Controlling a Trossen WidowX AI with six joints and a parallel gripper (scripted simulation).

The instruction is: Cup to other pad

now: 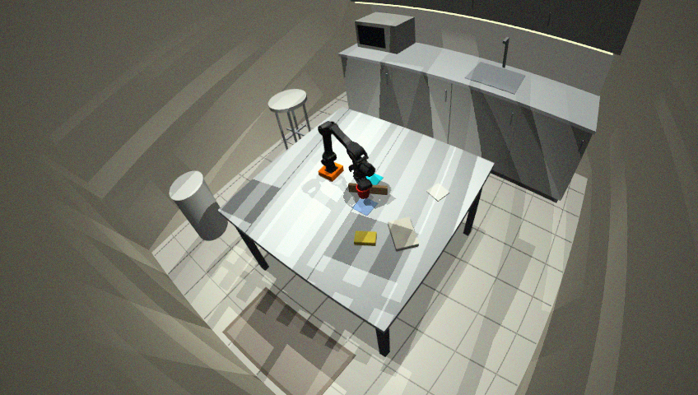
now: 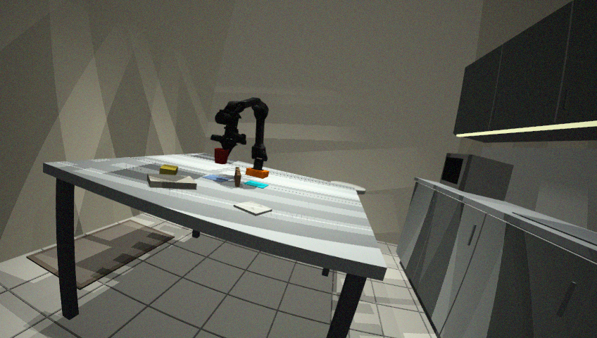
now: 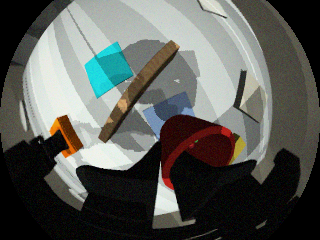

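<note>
The cyan pad lies 16 cm to the left of my gripper tip, 13 cm below it and 8 cm behind it. Also, from my gripper tip: red cup (3 cm ahead, 2 cm to the right); then blue pad (13 cm below, 3 cm ahead, 2 cm to the right); then yellow block (19 cm to the right, 19 cm ahead, 10 cm below).
</note>
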